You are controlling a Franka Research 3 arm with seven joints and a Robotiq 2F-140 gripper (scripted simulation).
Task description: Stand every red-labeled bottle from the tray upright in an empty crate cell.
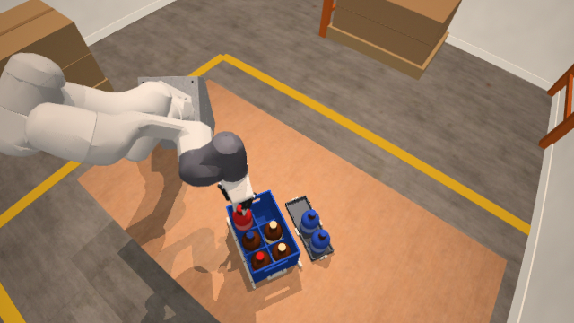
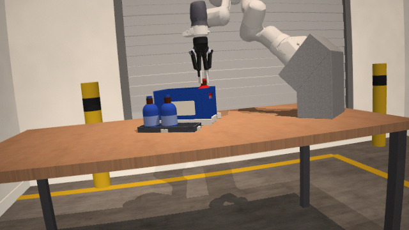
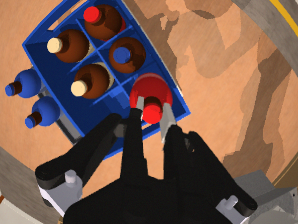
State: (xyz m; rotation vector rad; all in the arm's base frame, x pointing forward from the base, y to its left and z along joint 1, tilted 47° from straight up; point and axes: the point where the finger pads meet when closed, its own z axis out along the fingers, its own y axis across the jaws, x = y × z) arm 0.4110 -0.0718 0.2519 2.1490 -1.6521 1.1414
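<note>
Right now the red-labeled bottle is 9 cm below my hand. Also, from my hand: tray 24 cm ahead, 22 cm below, 13 cm to the left; blue crate 14 cm below, 10 cm ahead, 2 cm to the right.
</note>
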